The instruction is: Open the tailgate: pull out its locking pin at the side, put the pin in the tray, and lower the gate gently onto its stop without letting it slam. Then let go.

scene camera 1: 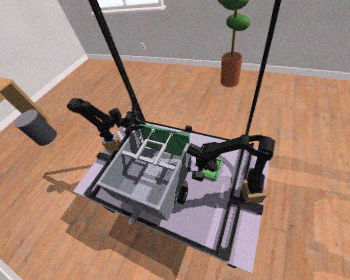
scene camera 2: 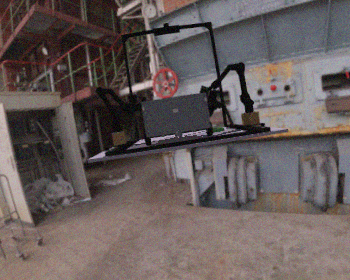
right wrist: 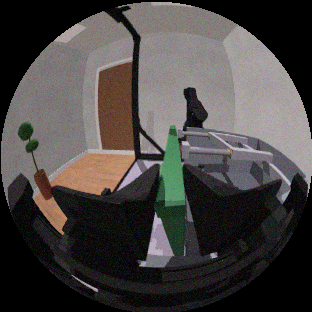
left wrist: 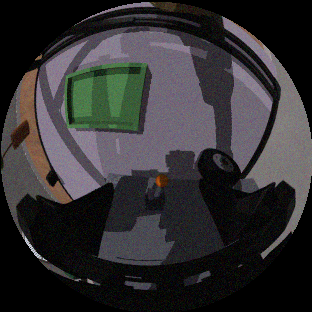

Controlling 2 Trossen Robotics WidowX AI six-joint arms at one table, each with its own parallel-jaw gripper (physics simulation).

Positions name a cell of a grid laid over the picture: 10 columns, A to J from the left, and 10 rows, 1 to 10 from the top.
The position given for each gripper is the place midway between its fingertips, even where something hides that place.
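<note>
The left gripper (left wrist: F6) is open and holds nothing. The right gripper (right wrist: F6) is part open and touches a grey truck bed. There's a green tailgate (right wrist: F7) in the scene as well.
</note>
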